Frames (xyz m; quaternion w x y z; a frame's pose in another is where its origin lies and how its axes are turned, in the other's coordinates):
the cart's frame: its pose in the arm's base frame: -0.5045 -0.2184 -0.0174 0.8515 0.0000 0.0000 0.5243
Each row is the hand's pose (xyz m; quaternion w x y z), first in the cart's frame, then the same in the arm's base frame.
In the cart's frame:
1: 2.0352 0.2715 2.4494 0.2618 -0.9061 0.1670 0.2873
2: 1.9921 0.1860 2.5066 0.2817 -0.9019 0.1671 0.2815
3: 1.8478 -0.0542 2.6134 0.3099 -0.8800 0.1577 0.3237
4: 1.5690 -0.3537 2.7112 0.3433 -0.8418 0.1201 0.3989
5: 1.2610 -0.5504 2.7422 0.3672 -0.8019 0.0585 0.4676
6: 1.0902 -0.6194 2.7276 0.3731 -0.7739 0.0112 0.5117
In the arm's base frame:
1: 0.1693 1.7211 2.4320 0.0723 -0.8591 -0.3329 0.3819
2: 0.2262 1.6441 2.4892 0.0923 -0.8556 -0.3306 0.3874
3: 0.3758 1.4072 2.5960 0.0942 -0.8320 -0.3271 0.4381
4: 0.5177 1.0234 2.6938 0.0832 -0.7798 -0.3391 0.5197
5: 0.5547 0.6598 2.7248 0.0675 -0.7135 -0.3706 0.5907
6: 0.5394 0.4762 2.7102 0.0494 -0.6648 -0.3962 0.6313

